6 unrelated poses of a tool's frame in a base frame.
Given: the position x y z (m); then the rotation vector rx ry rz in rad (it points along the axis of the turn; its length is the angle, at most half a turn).
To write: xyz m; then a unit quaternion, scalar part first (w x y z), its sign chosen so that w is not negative. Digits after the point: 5 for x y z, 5 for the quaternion.
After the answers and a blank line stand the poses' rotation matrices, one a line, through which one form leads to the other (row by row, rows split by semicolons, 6 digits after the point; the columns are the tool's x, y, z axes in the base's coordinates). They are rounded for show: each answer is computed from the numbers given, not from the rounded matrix.
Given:
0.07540 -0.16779 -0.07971 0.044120 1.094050 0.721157
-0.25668 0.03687 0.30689 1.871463 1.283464 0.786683
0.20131 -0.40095 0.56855 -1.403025 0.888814 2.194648
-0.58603 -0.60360 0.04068 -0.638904 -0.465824 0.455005
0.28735 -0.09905 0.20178 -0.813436 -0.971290 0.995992
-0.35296 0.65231 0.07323 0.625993 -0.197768 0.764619
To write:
0.07540 -0.16779 -0.07971 0.79272 0.02051 0.50868 0.33530
-0.25668 0.03687 0.30689 0.36153 0.72650 0.49824 0.30539
0.20131 -0.40095 0.56855 0.19344 -0.50014 0.31684 0.78234
-0.58603 -0.60360 0.04068 0.89776 -0.30849 -0.22492 0.21970
0.28735 -0.09905 0.20178 0.69255 -0.36411 -0.43477 0.44583
-0.35296 0.65231 0.07323 0.87571 0.29992 -0.09475 0.36634

0.257637 -0.510728 0.820231; 0.552468 0.774304 0.308599; -0.792718 0.373645 0.481651
0.316999 0.503118 0.803980; 0.944746 -0.242113 -0.220990; 0.083470 0.829610 -0.552069
-0.424877 -0.619598 -0.659983; -0.014263 -0.724389 0.689244; -0.905139 0.302258 0.298939
0.802291 -0.255699 -0.539396; 0.533239 0.713137 0.455074; 0.268301 -0.652729 0.708491
0.224418 -0.300909 -0.926871; 0.934135 0.337315 0.116667; 0.277541 -0.892005 0.356789
0.713641 -0.698443 0.053790; 0.584772 0.551695 -0.594706; 0.385693 0.455861 0.802142

